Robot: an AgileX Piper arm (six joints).
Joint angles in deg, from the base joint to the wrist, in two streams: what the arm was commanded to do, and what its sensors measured. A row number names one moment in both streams.
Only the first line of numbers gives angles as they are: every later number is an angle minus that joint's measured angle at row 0.
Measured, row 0:
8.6, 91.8, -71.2, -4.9, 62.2, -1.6
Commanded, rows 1 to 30:
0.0, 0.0, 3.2, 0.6, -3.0, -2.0
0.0, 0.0, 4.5, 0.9, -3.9, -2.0
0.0, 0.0, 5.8, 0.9, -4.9, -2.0
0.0, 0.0, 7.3, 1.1, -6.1, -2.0
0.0, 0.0, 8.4, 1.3, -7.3, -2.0
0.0, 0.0, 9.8, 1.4, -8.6, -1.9
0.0, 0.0, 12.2, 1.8, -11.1, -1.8
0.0, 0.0, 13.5, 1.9, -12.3, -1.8
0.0, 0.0, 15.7, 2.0, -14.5, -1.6
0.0, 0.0, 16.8, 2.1, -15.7, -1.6
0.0, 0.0, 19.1, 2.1, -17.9, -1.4
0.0, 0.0, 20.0, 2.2, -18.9, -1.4
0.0, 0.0, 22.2, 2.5, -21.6, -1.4
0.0, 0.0, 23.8, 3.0, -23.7, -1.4
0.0, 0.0, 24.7, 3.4, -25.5, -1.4
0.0, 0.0, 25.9, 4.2, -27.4, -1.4
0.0, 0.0, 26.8, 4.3, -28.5, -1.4
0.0, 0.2, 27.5, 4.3, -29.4, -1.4
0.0, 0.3, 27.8, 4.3, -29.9, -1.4
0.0, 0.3, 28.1, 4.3, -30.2, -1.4
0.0, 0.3, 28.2, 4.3, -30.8, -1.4
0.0, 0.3, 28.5, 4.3, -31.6, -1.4
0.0, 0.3, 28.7, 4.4, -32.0, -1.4
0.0, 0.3, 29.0, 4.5, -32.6, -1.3
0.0, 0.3, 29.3, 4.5, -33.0, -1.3
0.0, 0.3, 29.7, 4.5, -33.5, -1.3
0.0, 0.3, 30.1, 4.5, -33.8, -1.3
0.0, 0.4, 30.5, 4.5, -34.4, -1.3
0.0, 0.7, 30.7, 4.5, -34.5, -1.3
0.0, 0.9, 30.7, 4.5, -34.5, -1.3
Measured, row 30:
-0.6, -0.7, 29.0, 2.8, -35.2, 0.5
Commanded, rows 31 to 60:
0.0, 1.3, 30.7, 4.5, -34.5, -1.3
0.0, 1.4, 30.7, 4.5, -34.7, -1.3
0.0, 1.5, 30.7, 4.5, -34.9, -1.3
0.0, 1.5, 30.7, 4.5, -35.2, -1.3
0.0, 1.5, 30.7, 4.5, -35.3, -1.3
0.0, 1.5, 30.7, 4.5, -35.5, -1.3
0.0, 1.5, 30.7, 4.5, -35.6, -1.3
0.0, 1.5, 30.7, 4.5, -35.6, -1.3
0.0, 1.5, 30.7, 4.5, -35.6, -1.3
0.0, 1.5, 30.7, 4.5, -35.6, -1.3
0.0, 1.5, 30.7, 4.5, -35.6, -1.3
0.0, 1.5, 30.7, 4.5, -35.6, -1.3
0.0, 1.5, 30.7, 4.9, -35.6, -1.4
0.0, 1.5, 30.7, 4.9, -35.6, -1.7
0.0, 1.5, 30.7, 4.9, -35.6, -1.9
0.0, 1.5, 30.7, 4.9, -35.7, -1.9
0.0, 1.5, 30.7, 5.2, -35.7, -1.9
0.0, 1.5, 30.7, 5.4, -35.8, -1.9
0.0, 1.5, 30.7, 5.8, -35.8, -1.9
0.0, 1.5, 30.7, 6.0, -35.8, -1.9
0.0, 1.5, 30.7, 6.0, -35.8, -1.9
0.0, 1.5, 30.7, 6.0, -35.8, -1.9
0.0, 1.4, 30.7, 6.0, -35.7, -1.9
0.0, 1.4, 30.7, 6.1, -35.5, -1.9
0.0, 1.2, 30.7, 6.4, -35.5, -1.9
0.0, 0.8, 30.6, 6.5, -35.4, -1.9
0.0, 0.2, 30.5, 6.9, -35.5, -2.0
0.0, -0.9, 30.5, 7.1, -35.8, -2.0
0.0, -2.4, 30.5, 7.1, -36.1, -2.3
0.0, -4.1, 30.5, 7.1, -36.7, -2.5
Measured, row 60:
-0.1, 0.8, 30.6, 6.6, -35.5, -1.4
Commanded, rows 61 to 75:
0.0, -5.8, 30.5, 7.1, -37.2, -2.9
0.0, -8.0, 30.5, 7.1, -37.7, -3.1
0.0, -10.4, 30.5, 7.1, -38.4, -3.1
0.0, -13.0, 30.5, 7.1, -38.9, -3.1
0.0, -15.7, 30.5, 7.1, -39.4, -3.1
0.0, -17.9, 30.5, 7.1, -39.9, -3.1
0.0, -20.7, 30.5, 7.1, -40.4, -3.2
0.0, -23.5, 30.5, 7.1, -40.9, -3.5
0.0, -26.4, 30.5, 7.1, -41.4, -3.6
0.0, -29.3, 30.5, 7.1, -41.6, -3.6
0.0, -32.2, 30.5, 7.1, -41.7, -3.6
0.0, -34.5, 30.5, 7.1, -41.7, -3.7
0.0, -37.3, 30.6, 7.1, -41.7, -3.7
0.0, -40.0, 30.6, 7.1, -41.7, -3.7
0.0, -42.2, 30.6, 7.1, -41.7, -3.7
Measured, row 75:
-0.1, -33.6, 30.6, 7.0, -41.2, -3.2
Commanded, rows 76 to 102:
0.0, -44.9, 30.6, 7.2, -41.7, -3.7
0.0, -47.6, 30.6, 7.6, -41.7, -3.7
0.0, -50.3, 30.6, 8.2, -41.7, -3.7
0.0, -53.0, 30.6, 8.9, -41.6, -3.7
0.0, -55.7, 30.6, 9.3, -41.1, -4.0
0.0, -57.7, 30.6, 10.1, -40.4, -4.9
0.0, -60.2, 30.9, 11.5, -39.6, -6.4
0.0, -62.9, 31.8, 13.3, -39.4, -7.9
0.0, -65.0, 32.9, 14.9, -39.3, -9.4
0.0, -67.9, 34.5, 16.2, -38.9, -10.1
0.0, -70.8, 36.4, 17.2, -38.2, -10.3
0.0, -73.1, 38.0, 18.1, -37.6, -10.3
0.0, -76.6, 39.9, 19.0, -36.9, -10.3
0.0, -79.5, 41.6, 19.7, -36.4, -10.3
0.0, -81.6, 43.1, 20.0, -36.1, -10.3
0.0, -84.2, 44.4, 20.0, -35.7, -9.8
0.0, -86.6, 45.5, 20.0, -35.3, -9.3
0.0, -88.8, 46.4, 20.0, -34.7, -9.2
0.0, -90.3, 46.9, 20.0, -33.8, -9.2
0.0, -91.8, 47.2, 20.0, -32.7, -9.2
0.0, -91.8, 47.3, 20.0, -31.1, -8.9
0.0, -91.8, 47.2, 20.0, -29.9, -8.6
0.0, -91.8, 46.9, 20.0, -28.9, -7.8
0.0, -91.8, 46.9, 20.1, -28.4, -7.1
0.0, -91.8, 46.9, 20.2, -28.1, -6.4
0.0, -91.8, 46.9, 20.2, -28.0, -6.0
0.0, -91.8, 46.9, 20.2, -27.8, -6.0
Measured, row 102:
-0.1, -91.4, 46.7, 20.1, -29.3, -7.5
